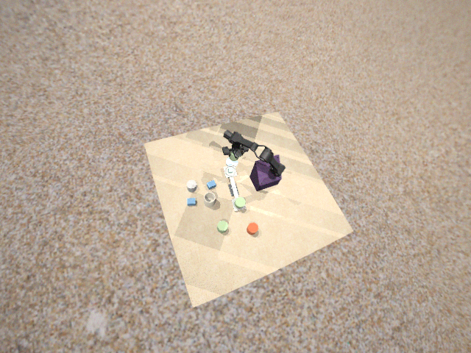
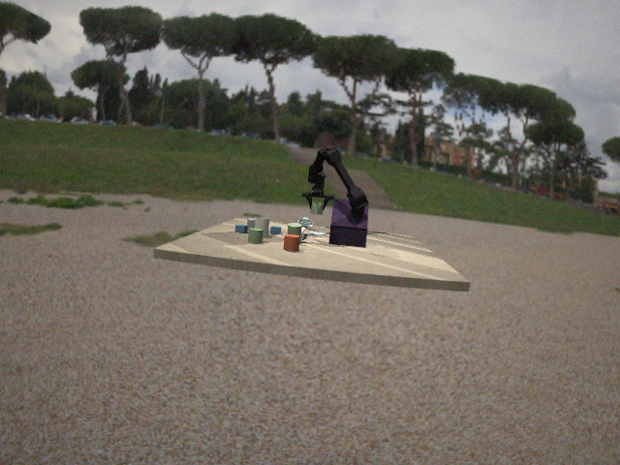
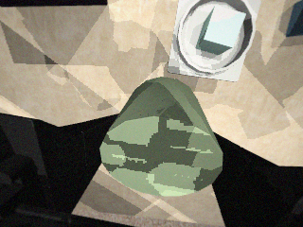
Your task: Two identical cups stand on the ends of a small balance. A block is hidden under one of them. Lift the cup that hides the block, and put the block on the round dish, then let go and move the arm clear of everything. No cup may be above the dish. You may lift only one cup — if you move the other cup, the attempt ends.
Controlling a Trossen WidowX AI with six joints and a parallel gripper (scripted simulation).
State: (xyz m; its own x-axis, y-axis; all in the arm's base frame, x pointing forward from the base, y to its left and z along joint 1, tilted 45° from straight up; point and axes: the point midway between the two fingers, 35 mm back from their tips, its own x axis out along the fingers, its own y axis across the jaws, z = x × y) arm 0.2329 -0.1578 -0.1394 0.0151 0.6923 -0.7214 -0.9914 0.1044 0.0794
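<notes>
Right now the balance beam is 200 mm to the left of my gripper tip, 110 mm below it and 70 mm ahead of it. Round my gripper tip: orange cylinder (530 mm to the left, 110 mm below, 90 mm ahead).
</notes>
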